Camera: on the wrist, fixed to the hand. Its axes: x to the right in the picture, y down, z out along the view.
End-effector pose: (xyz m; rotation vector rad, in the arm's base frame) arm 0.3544 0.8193 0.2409 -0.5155 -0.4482 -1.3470
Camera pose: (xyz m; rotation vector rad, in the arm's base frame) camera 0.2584 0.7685 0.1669 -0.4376 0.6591 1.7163
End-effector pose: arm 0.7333 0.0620 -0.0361 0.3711 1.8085 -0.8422
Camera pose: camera 0.6219 0.0596 0.0335 1.9874 -0.4099 1.4897
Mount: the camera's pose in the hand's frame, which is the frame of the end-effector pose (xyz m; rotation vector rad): -0.0190 -0.0951 -0.0887 0.0696 -0.1169 -3.0646
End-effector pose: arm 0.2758 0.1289 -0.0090 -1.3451 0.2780 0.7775
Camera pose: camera 0.3452 0.0368 0.0541 -0.2991 -1.5685 -1.7004
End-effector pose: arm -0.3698 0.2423 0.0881 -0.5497 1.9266 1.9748
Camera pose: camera -0.3028 0.1575 0.0132 -1.4361 -0.3482 -0.3209
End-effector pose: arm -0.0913 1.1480 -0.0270 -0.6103 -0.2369 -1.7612
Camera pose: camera -0.2027 1.1497 -0.0967 -0.1683 0.6716 1.3313
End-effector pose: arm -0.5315 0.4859 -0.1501 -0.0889 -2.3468 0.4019
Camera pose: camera -0.4517 0.4154 -0.0731 2.6826 -0.2287 -0.9902
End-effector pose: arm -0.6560 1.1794 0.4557 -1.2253 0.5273 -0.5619
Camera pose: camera -0.7388 1.1056 0.5261 0.7083 1.6293 2.0656
